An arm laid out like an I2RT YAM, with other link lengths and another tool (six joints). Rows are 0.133 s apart.
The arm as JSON. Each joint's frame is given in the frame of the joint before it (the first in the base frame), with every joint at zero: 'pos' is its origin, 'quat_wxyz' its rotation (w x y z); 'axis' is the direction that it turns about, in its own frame. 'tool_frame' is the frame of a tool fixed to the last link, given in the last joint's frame.
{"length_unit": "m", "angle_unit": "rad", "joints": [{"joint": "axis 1", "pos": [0.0, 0.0, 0.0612], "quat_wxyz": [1.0, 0.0, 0.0, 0.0], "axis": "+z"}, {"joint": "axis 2", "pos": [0.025, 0.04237, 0.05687], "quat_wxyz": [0.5, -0.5, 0.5, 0.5], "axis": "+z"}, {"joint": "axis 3", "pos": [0.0, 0.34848, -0.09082], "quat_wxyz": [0.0, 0.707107, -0.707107, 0.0], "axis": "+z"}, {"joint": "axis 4", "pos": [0.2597, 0.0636, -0.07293], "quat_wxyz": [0.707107, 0.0, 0.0, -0.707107], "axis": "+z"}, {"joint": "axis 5", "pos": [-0.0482, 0.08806, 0.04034], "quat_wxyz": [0.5, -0.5, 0.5, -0.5], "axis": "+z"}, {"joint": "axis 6", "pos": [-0.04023, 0.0, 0.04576], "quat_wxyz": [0.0, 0.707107, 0.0, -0.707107], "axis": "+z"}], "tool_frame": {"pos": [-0.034, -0.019, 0.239], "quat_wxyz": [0.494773, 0.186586, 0.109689, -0.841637]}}
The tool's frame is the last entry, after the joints.
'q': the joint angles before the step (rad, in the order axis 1, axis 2, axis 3, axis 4, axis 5, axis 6). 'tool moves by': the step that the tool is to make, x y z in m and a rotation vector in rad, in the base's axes. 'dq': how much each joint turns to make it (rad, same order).
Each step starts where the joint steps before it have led.
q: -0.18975 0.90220 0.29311 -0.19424 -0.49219 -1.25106
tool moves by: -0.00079 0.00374 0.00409 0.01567 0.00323 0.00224
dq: 0.00107 -0.00647 0.01307 -0.02055 -0.01145 0.01072
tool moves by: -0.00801 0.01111 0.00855 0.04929 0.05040 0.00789
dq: 0.00106 0.00434 0.06260 -0.10476 -0.03333 0.02461
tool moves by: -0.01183 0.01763 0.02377 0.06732 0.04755 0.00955
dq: 0.01431 -0.02497 0.09825 -0.15658 -0.04093 0.04823
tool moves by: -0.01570 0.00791 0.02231 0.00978 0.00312 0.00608
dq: 0.02200 -0.07536 0.07085 -0.13910 0.00308 0.02158
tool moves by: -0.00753 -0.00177 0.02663 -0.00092 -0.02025 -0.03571
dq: 0.01755 -0.07172 0.07394 -0.09960 0.03351 0.04886
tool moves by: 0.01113 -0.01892 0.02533 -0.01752 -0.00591 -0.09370
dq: 0.00376 0.00811 0.08920 -0.04042 0.07921 0.06751
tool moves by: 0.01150 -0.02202 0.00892 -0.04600 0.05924 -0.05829
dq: 0.00113 0.09519 0.10241 -0.05703 0.07950 0.00738
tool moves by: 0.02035 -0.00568 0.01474 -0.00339 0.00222 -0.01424
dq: -0.00027 0.07408 0.06858 0.00689 0.01204 0.00856
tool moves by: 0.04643 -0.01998 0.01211 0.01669 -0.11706 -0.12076
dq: 0.00031 0.00986 -0.07249 0.23387 0.06570 0.11282
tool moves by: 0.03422 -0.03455 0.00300 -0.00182 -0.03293 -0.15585
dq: -0.00027 0.06571 -0.01294 0.13585 0.12165 0.10005
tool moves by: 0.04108 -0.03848 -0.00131 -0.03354 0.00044 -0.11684
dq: -0.01241 0.13870 0.04173 0.10558 0.10416 0.03447
